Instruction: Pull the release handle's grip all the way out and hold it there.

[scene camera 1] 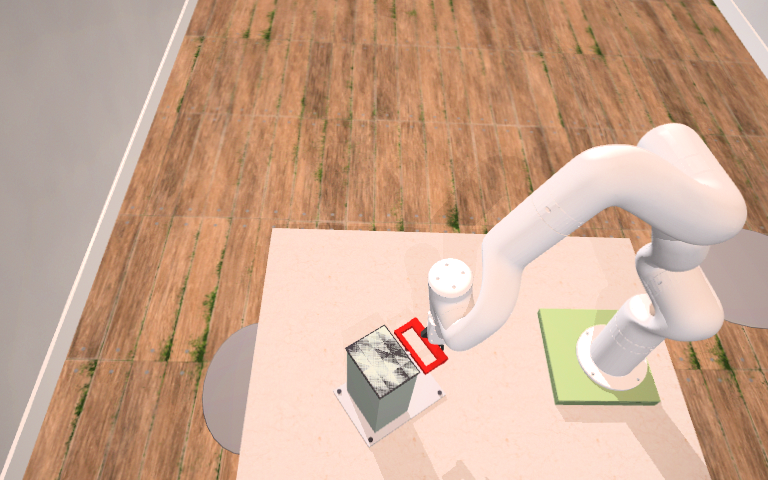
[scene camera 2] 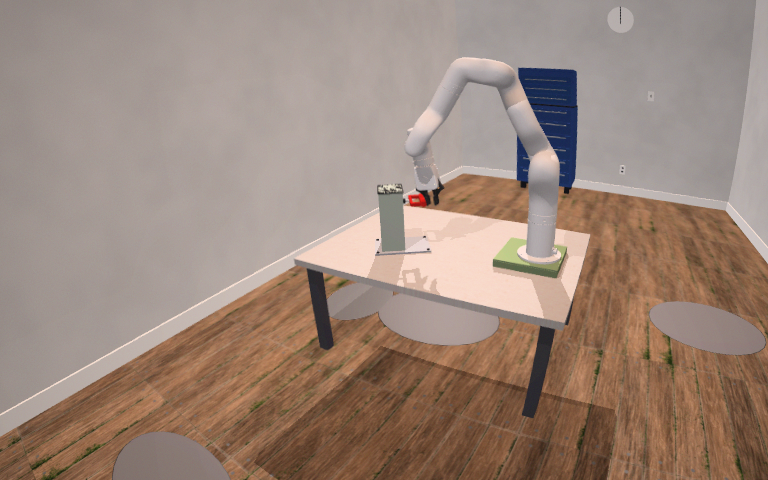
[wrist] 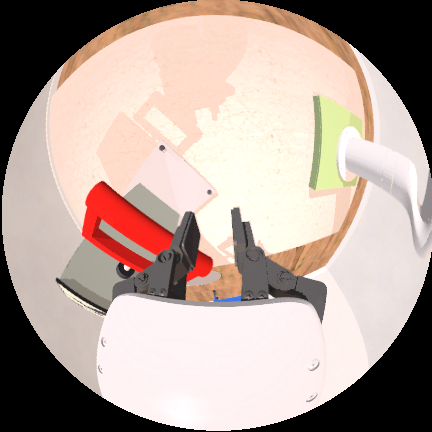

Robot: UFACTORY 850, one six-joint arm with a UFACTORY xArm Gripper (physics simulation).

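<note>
The release handle's red loop-shaped grip [scene camera 1: 436,365] [scene camera 2: 423,200] [wrist: 135,225] stands close beside the upper part of the grey-green post [scene camera 1: 362,384] [scene camera 2: 391,223] [wrist: 87,270]. A short piece of its stem shows between them in the second scene view. My gripper [scene camera 1: 432,339] [scene camera 2: 432,201] [wrist: 214,221] is partly open and empty, pointing down at the grip's outer side. In the wrist view the left finger overlaps the right end of the grip's bar, and the right finger stands away from it. No part of the grip is between the fingers. Whether the left finger touches it cannot be told.
The post stands on a pale base plate [scene camera 1: 419,400] [scene camera 2: 416,247] [wrist: 170,175] with dark corner bolts. The arm's base stands on a green block [scene camera 1: 552,362] [scene camera 2: 506,257] [wrist: 325,165] at the table's other end. A blue cabinet [scene camera 2: 546,87] stands against the far wall.
</note>
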